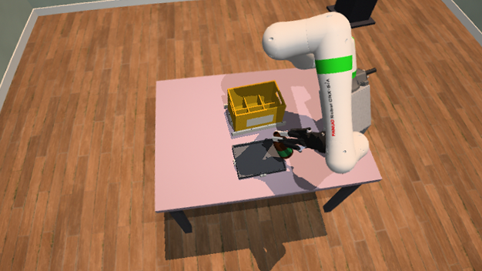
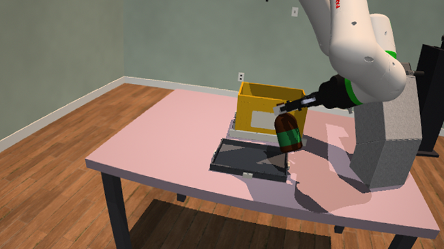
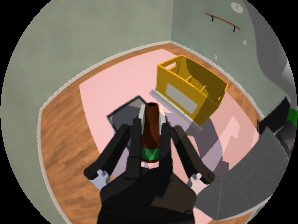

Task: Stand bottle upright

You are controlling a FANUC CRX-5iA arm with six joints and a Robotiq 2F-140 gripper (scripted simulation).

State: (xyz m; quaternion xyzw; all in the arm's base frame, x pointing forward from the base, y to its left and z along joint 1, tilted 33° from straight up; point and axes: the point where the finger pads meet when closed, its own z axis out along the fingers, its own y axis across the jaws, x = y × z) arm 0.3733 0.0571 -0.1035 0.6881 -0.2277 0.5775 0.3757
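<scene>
The bottle lies 1 cm behind my hand, 1 cm to the left of it and 6 cm below it. The rest, counted from my hand: yellow crate (1 cm ahead, 28 cm to the right, 13 cm below); tray (8 cm ahead, 2 cm to the right, 20 cm below).
</scene>
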